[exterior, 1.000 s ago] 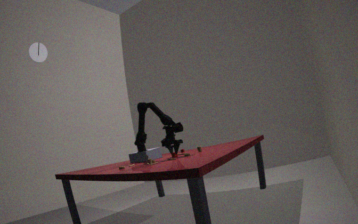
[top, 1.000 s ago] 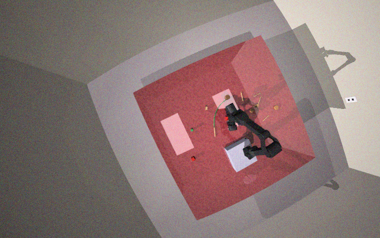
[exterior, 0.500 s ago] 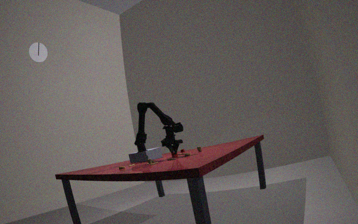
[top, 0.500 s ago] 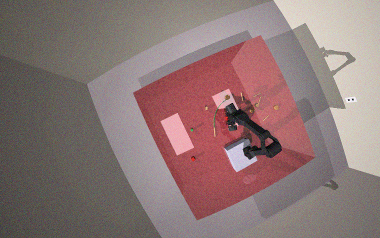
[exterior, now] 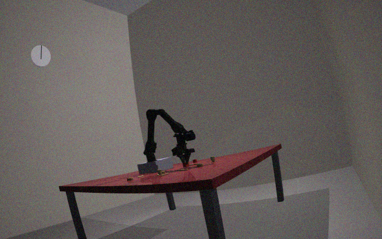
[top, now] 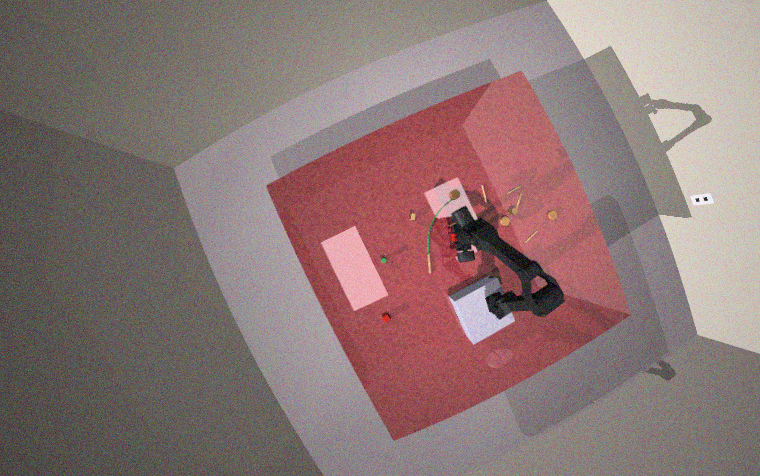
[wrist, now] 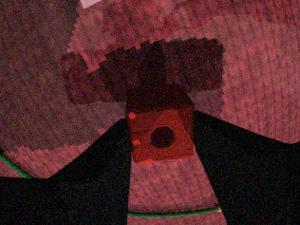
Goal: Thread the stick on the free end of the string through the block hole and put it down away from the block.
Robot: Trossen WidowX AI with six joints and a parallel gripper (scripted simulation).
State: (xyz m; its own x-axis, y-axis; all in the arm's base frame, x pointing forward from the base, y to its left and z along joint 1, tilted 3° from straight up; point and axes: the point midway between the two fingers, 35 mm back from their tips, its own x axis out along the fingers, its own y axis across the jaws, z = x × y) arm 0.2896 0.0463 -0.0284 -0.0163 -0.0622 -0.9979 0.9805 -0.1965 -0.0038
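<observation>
The thin wooden stick lies 50 mm behind my gripper tip, 140 mm to the left of it and 20 mm below it. Also, from my gripper tip: tan cube: 140 mm ahead, 140 mm to the left; then small red piece: 220 mm behind, 380 mm to the left, 10 mm below; then round wooden button: 170 mm ahead, 60 mm to the right, 20 mm below.
</observation>
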